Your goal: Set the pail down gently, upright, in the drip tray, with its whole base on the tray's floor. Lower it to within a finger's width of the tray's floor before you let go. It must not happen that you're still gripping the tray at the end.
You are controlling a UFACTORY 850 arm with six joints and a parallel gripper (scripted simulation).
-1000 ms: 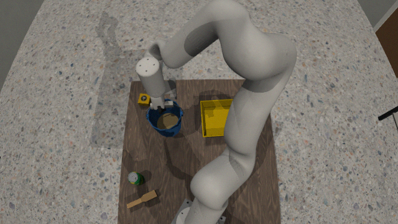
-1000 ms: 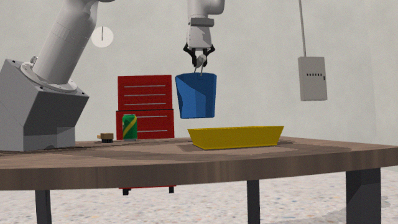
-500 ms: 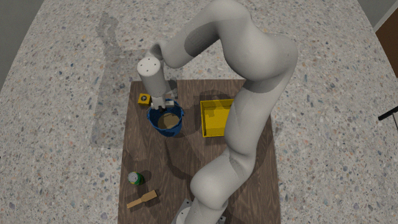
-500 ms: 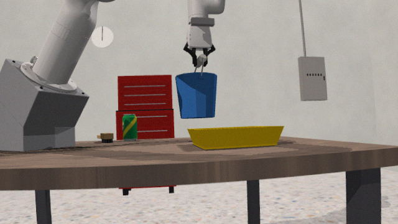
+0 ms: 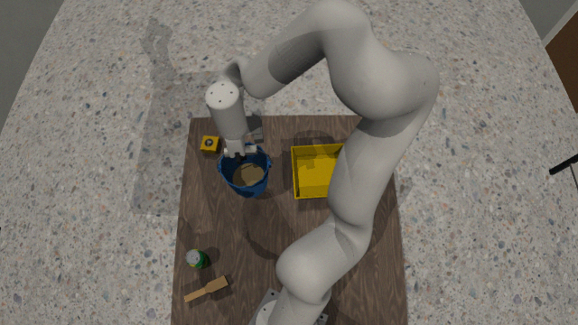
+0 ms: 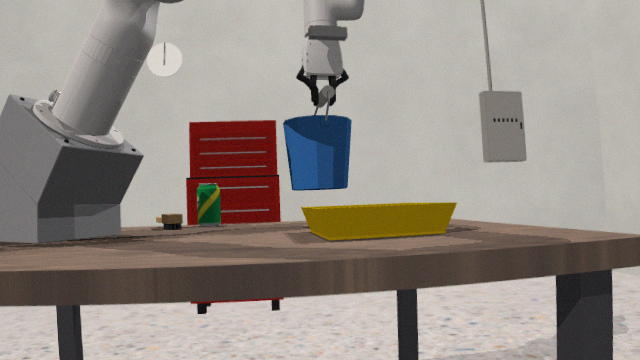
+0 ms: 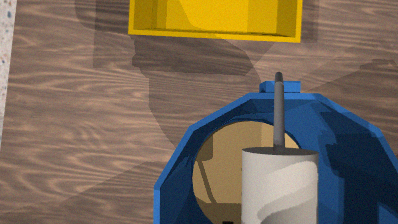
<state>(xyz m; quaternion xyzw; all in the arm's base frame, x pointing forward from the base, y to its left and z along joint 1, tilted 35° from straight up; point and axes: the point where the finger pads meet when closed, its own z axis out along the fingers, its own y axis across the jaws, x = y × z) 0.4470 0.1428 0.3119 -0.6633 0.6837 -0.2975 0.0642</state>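
Now: the blue pail 9 cm below my hand and 1 cm behind it. Also, from my hand: yellow drip tray: 31 cm below, 28 cm to the right, 2 cm behind; pail handle: 3 cm below, 1 cm behind.
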